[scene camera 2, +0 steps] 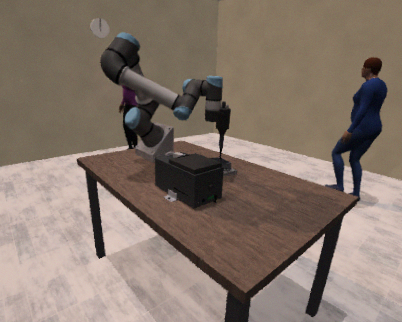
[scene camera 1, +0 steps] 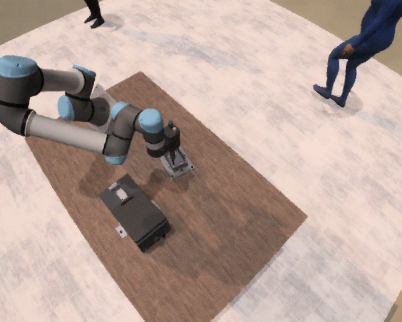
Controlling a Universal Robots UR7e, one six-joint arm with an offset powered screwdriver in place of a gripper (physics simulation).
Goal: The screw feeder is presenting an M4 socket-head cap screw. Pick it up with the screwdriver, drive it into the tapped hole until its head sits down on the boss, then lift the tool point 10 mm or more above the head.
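Observation:
The screwdriver (scene camera 1: 173,163) (scene camera 2: 221,157) points straight down over the grey metal fixture (scene camera 1: 184,173) (scene camera 2: 230,172). Its bit tip is at or very close to the top of the raised part of the fixture; whether it touches cannot be told. The black screw feeder (scene camera 1: 137,215) (scene camera 2: 187,179) stands beside the fixture, apart from the tool. A small light plate (scene camera 1: 121,194) shows on the feeder's top in scene camera 1. The screw, the tapped hole and the boss are too small or hidden to make out, so whether a screw is on the bit cannot be told.
The wooden table (scene camera 1: 240,200) (scene camera 2: 280,205) carries the arm's base, the feeder and the fixture. A small metal bracket (scene camera 1: 121,231) (scene camera 2: 171,195) sticks out at the feeder's side. A person in blue (scene camera 1: 350,55) (scene camera 2: 367,110) stands on the floor beyond the table.

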